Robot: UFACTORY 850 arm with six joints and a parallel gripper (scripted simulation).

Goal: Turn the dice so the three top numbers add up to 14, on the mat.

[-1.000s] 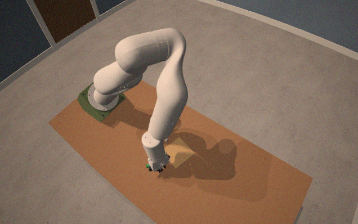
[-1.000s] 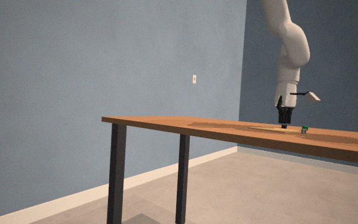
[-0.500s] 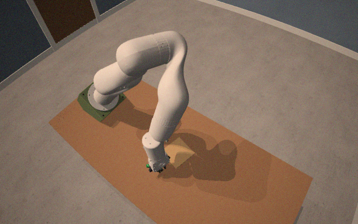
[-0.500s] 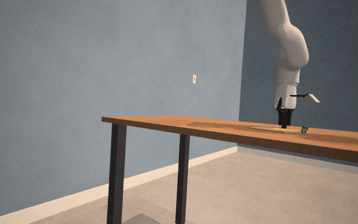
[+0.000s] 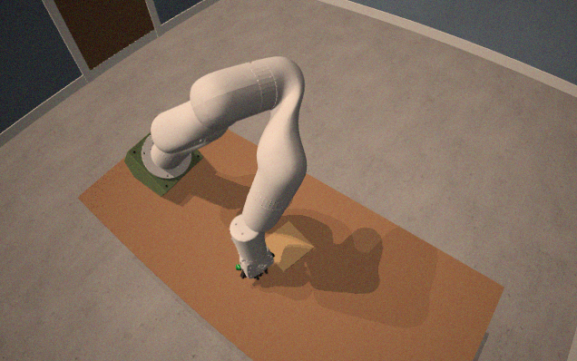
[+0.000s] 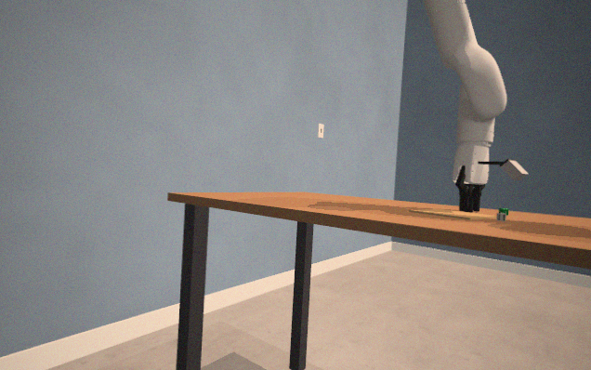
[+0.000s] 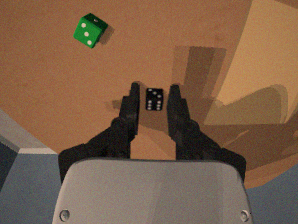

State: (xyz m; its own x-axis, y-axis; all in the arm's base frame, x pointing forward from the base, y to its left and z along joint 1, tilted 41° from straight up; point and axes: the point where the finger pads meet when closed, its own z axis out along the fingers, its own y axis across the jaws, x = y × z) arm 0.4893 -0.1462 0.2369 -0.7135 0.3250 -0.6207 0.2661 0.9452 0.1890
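The black die is 1 cm below my hand. Also, from my hand: white die (8 cm behind, 17 cm to the left, 1 cm below); then green die (8 cm behind, 2 cm to the right, 1 cm below); then mat (2 cm ahead, 14 cm to the left, 2 cm below).
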